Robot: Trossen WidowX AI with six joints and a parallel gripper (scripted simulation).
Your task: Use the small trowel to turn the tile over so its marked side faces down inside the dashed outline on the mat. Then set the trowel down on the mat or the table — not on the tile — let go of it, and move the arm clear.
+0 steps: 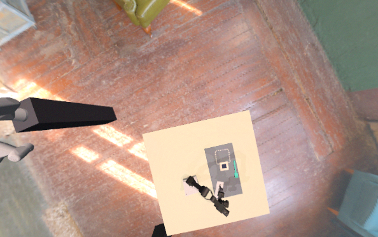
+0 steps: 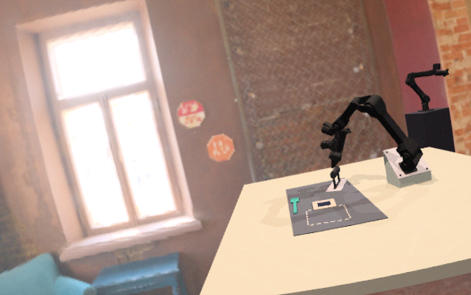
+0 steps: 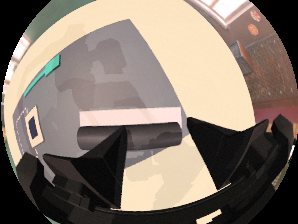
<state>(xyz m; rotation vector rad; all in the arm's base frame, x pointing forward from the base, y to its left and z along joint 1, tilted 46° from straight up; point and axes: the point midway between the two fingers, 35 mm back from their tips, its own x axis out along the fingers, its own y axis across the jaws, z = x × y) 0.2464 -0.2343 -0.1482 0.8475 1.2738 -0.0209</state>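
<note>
The trowel is 60 mm below my gripper tip, 50 mm to the left of it and 20 mm ahead of it. The rest, counted from my gripper tip: teal t-shaped piece (270 mm ahead, 180 mm to the left, 90 mm below); cream tile (290 mm to the left, 160 mm ahead, 90 mm below); grey mat (220 mm to the left, 140 mm ahead, 120 mm below).
</note>
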